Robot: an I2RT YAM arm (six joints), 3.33 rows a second.
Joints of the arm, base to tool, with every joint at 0 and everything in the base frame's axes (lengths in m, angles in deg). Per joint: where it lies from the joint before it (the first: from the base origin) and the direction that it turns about. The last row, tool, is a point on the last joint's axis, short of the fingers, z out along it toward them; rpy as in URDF.
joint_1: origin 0 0 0.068 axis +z
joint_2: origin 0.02 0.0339 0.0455 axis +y
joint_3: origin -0.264 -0.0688 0 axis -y
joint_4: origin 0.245 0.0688 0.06 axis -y
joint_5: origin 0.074 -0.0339 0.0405 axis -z
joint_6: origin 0.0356 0 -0.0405 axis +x
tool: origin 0 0 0 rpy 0 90 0
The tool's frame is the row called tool.
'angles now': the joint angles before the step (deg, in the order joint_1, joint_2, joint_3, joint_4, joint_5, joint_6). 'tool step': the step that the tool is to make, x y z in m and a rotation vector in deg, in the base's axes. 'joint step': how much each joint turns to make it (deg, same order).
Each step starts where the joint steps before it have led.
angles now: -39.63, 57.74, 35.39, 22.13, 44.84, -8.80
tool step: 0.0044, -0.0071, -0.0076, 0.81, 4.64, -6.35
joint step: 0.00, 3.32, 0.40, 1.30, 6.39, -3.32
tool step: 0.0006, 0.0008, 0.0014, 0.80, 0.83, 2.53
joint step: 0.00, -0.51, 0.53, -2.17, -2.53, -0.03
